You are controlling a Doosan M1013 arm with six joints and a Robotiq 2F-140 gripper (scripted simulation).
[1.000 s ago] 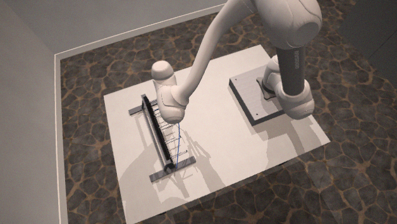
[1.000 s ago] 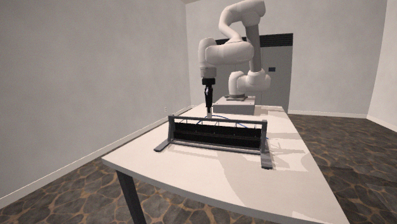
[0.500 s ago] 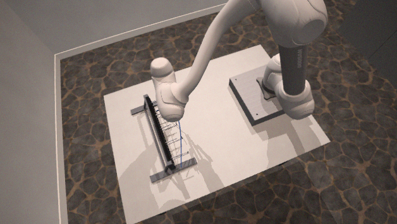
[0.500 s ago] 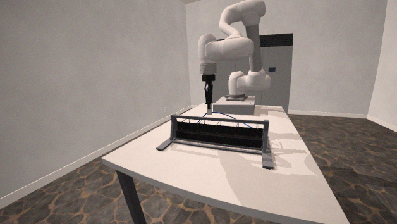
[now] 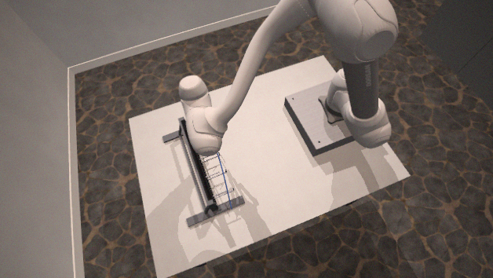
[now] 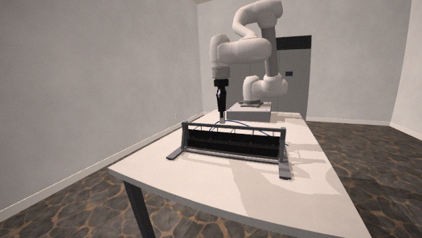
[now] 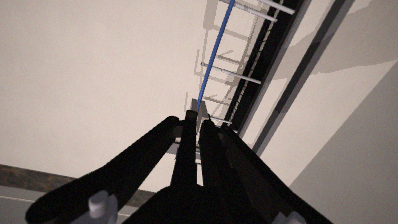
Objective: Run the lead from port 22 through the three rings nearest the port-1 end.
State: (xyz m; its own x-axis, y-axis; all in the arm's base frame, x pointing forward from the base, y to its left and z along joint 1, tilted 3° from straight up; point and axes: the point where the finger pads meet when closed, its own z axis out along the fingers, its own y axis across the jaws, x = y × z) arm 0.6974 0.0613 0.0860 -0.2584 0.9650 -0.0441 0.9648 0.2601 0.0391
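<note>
Right now my hand is 9 cm to the right of the rack, 9 cm short of it and 8 cm above it.
</note>
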